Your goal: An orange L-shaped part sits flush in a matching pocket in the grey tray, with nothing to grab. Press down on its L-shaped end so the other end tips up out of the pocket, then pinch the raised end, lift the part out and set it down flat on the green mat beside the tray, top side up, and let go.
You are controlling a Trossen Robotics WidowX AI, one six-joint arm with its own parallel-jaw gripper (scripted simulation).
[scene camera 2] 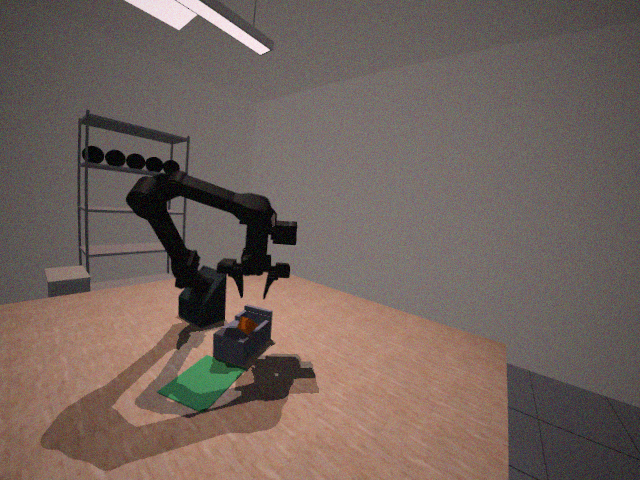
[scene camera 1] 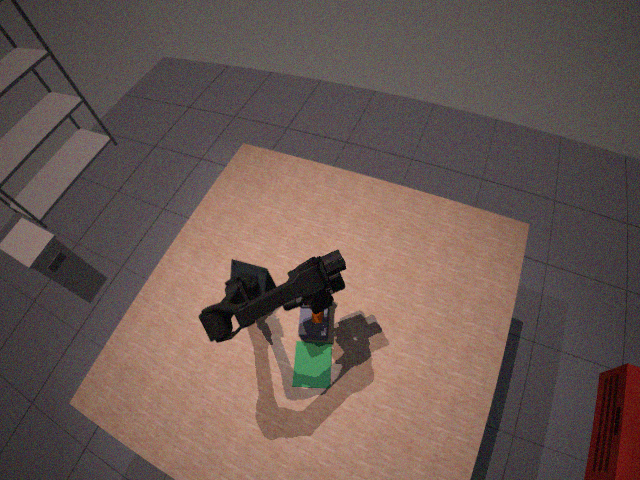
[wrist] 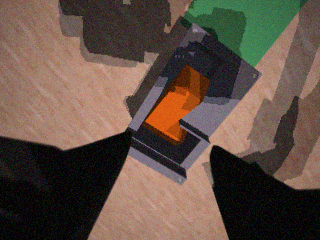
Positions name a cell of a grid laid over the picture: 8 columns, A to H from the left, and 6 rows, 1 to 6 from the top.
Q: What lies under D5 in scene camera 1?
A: A green mat.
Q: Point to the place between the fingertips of my gripper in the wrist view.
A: E4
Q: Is my gripper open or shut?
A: Open.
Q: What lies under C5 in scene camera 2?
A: A green mat.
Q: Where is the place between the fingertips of my gripper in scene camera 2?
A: D4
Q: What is my gripper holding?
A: Nothing.
